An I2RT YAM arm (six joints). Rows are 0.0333 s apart.
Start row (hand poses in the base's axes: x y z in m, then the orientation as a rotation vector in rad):
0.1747, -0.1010, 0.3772, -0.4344, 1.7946, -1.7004
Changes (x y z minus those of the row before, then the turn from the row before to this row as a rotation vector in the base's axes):
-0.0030, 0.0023, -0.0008, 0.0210, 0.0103, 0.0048
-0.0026, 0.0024, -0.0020, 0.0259, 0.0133, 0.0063
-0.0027, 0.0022, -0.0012, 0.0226, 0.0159, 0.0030
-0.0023, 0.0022, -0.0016, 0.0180, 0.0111, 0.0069
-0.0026, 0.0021, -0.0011, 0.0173, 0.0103, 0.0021
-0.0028, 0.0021, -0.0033, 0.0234, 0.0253, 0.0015
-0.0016, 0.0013, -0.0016, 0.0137, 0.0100, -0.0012
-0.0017, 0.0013, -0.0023, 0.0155, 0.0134, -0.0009
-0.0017, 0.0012, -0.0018, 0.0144, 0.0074, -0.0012
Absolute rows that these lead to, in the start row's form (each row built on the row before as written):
0.1717, -0.0987, 0.3764, -0.4389, 1.8157, -1.6774
0.1691, -0.0963, 0.3744, -0.4452, 1.8417, -1.6486
0.1664, -0.0941, 0.3732, -0.4524, 1.8685, -1.6251
0.1641, -0.0919, 0.3716, -0.4606, 1.8862, -1.6031
0.1615, -0.0898, 0.3705, -0.4641, 1.9051, -1.5847
0.1587, -0.0877, 0.3672, -0.4776, 1.9396, -1.5609
0.1571, -0.0864, 0.3656, -0.4795, 1.9572, -1.5478
0.1554, -0.0851, 0.3633, -0.4838, 1.9783, -1.5326
0.1537, -0.0839, 0.3615, -0.4831, 1.9942, -1.5183

